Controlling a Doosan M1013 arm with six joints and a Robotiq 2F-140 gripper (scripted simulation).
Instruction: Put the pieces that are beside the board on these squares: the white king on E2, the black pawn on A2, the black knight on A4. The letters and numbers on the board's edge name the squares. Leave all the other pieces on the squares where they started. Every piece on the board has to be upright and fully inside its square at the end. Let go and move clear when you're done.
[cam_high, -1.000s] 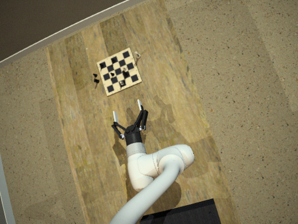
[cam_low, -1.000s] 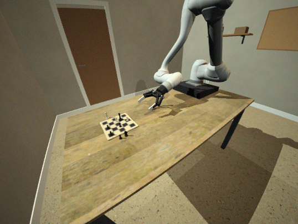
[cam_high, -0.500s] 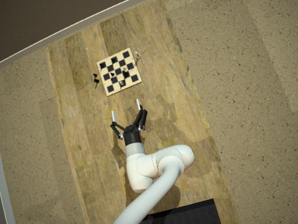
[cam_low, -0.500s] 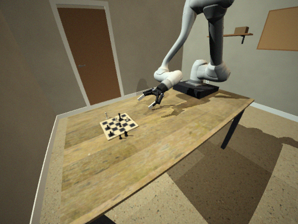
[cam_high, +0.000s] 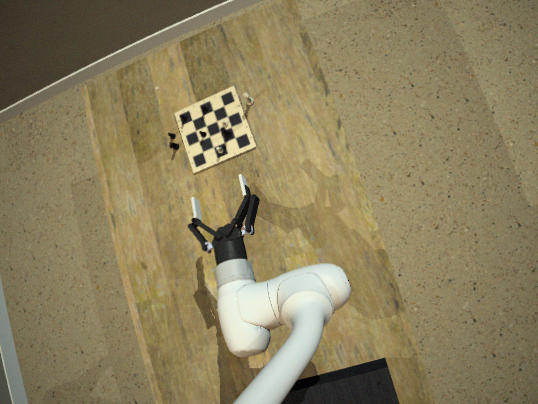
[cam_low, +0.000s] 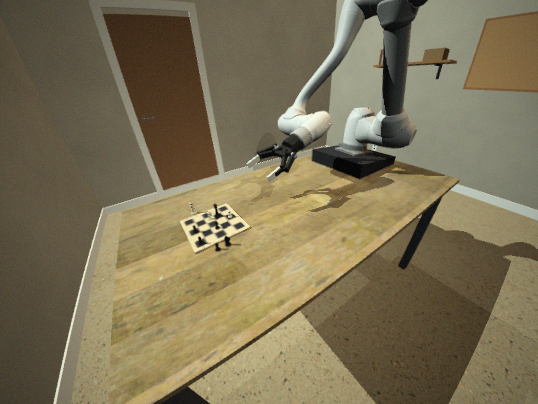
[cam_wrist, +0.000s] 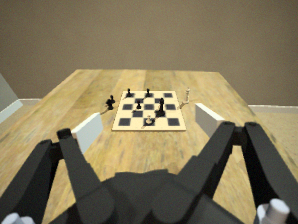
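Now: hand 29 cm short of the white king, 11 cm to the left of it and 13 cm above it. From my hand the other things lie so: chessboard (23 cm ahead, 3 cm to the left, 16 cm below).
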